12 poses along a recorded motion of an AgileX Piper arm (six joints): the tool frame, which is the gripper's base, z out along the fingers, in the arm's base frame.
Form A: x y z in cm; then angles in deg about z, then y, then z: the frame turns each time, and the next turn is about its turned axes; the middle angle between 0 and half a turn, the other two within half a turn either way.
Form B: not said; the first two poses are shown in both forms.
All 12 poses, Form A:
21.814 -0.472 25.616 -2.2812 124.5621 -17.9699
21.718 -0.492 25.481 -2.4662 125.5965 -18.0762
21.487 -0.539 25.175 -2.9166 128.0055 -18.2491
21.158 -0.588 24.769 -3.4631 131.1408 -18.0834
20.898 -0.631 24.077 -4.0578 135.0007 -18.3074
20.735 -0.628 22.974 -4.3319 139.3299 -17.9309
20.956 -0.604 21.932 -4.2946 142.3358 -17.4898
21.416 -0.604 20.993 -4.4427 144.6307 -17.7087
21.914 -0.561 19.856 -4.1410 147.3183 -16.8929
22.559 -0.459 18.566 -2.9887 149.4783 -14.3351
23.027 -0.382 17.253 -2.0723 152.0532 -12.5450
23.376 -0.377 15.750 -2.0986 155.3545 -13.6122
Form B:
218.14 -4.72 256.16 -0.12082 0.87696 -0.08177 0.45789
217.18 -4.92 254.81 -0.12078 0.88116 -0.08151 0.44980
214.87 -5.39 251.75 -0.11990 0.89078 -0.08050 0.43087
211.58 -5.88 247.69 -0.11585 0.90307 -0.07731 0.40629
208.98 -6.31 240.77 -0.11459 0.91675 -0.07422 0.37541
207.35 -6.28 229.74 -0.11102 0.93108 -0.06709 0.34097
209.56 -6.04 219.32 -0.10875 0.94020 -0.06100 0.31698
214.16 -6.04 209.93 -0.11005 0.94637 -0.05836 0.29812
219.14 -5.61 198.56 -0.10657 0.95367 -0.05135 0.27662
225.59 -4.59 185.66 -0.09537 0.96001 -0.03964 0.26021
230.27 -3.82 172.53 -0.08856 0.96636 -0.03072 0.23951
233.76 -3.77 157.50 -0.09800 0.97203 -0.02917 0.21142

